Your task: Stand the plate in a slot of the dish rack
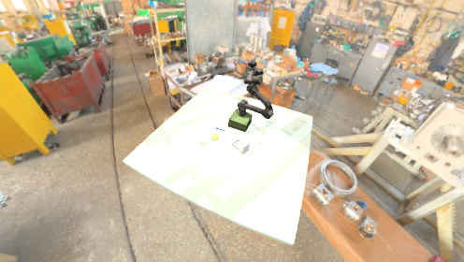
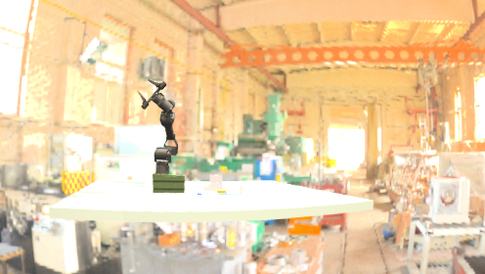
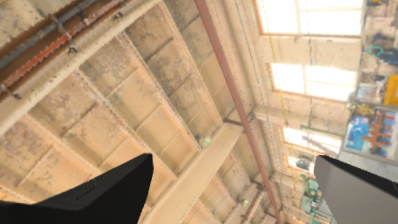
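Now: the yellow plate 55 cm below my gripper tip, 40 cm ahead of it and 20 cm to the right of it. The rest, counted from my gripper tip: light blue mat (57 cm below, 40 cm ahead, 18 cm to the right); then blue spoon (56 cm below, 28 cm ahead, 21 cm to the right); then white dish rack (54 cm below, 42 cm ahead, 2 cm to the left).
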